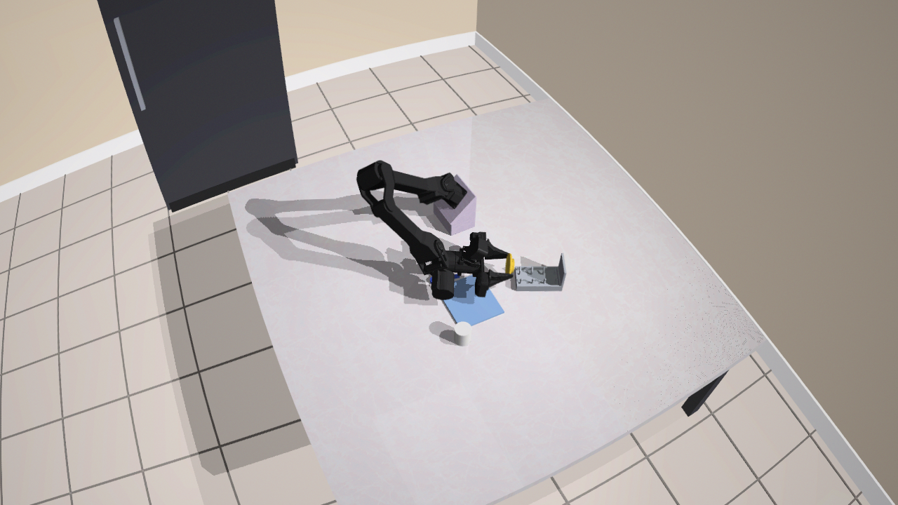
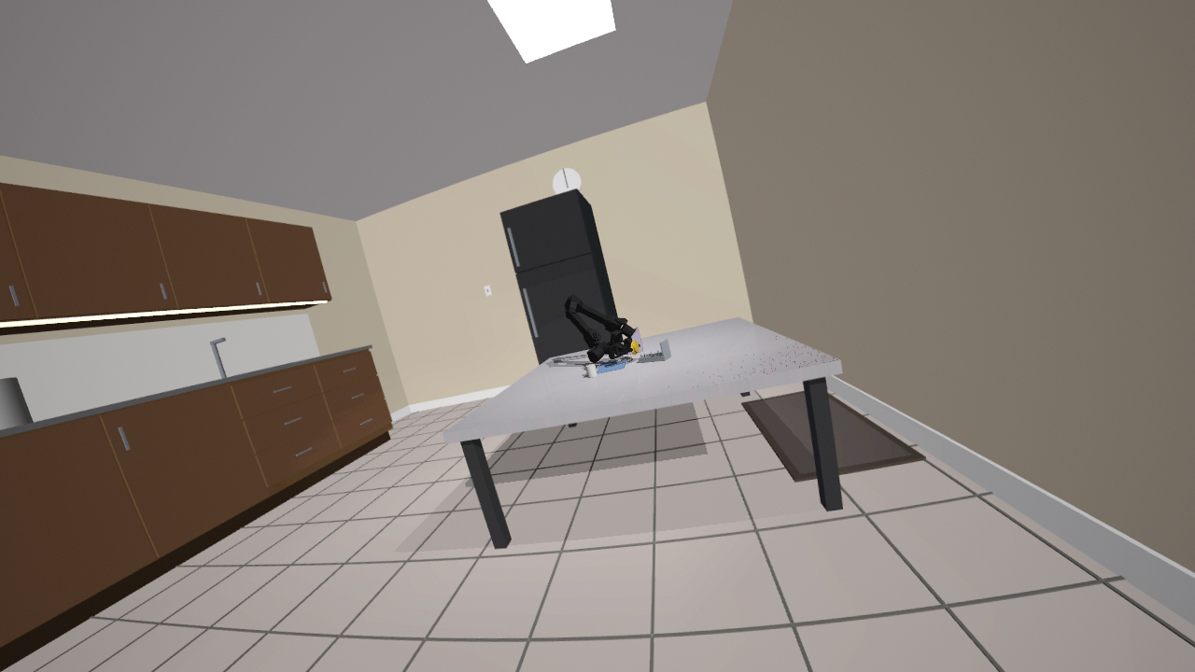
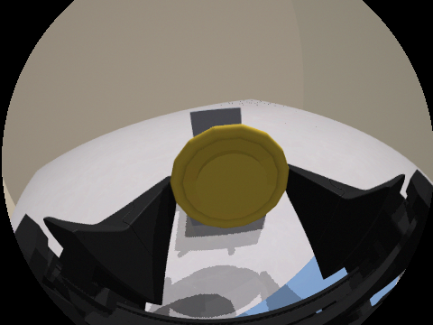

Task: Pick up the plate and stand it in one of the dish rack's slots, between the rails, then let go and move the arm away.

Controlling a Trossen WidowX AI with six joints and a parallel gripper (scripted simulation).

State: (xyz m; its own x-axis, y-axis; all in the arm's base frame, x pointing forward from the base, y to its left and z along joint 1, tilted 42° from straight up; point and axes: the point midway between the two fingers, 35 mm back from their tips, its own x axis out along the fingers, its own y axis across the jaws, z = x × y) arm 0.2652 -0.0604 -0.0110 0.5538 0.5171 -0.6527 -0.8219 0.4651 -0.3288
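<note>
The grey dish rack is 40 mm ahead of my gripper tip, 70 mm to the left of it and 40 mm below it. Round my gripper tip: blue spoon (110 mm behind, 160 mm to the right, 60 mm below); yellow plate (10 mm to the right); blue mat (10 mm behind, 130 mm to the right, 60 mm below).
</note>
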